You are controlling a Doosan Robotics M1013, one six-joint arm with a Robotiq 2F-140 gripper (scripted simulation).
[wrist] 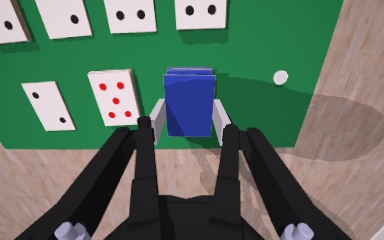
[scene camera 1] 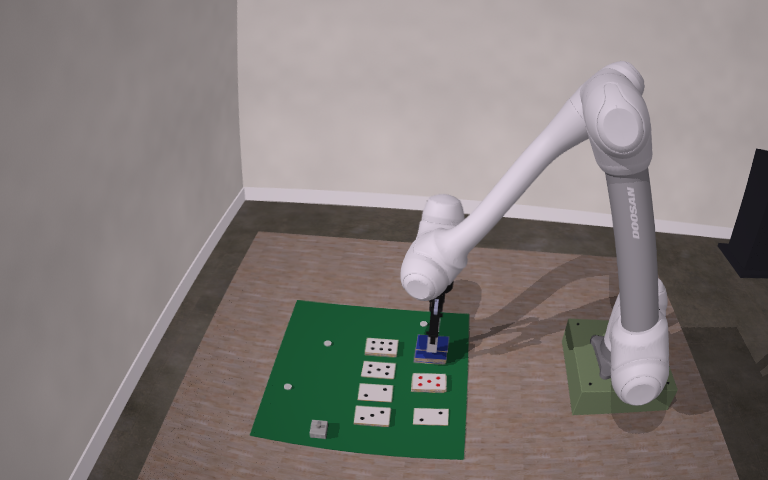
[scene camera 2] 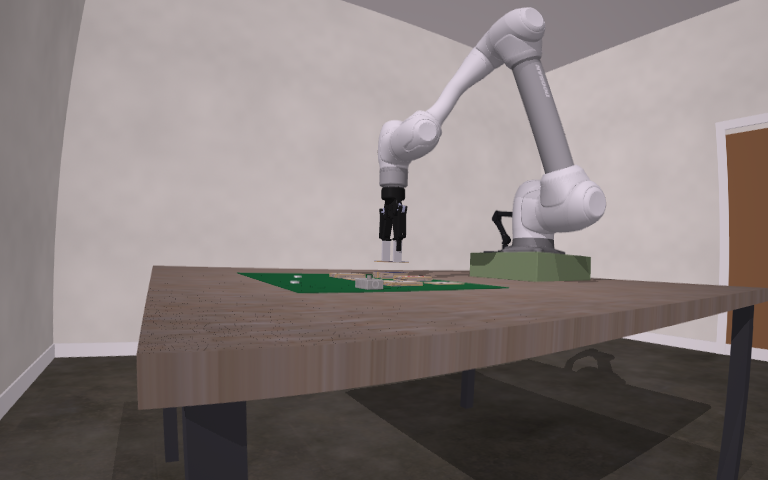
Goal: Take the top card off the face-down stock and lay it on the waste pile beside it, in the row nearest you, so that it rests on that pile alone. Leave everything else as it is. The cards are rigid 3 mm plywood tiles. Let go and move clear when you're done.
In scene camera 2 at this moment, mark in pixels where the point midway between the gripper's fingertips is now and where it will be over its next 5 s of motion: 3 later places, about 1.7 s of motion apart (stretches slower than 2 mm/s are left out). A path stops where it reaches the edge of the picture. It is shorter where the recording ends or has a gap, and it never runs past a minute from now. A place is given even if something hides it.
My gripper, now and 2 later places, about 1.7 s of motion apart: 391, 261; 411, 261; 412, 273
